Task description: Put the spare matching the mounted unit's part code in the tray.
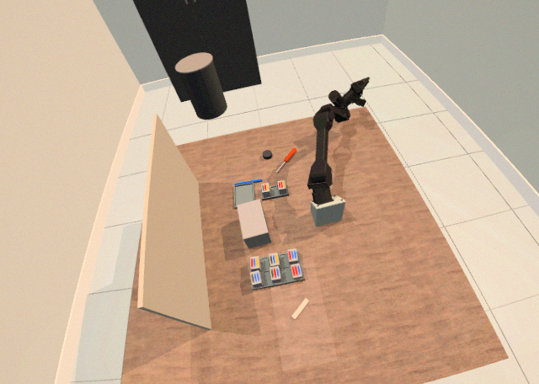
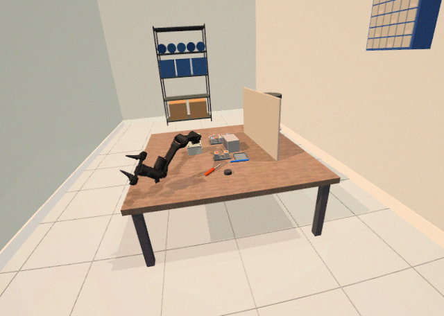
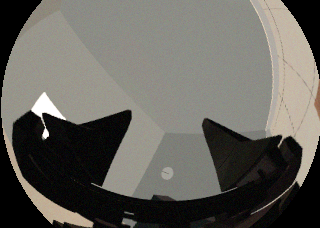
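Right now my gripper tip is 63 cm short of the small holder, 32 cm to the right of it and 23 cm above it. The rest, counted from my gripper tip: grey tray (77 cm ahead, 29 cm to the left, 24 cm below); black puck (60 cm ahead, 23 cm below, 9 cm to the left); mounted unit (76 cm ahead, 49 cm to the left, 19 cm below).
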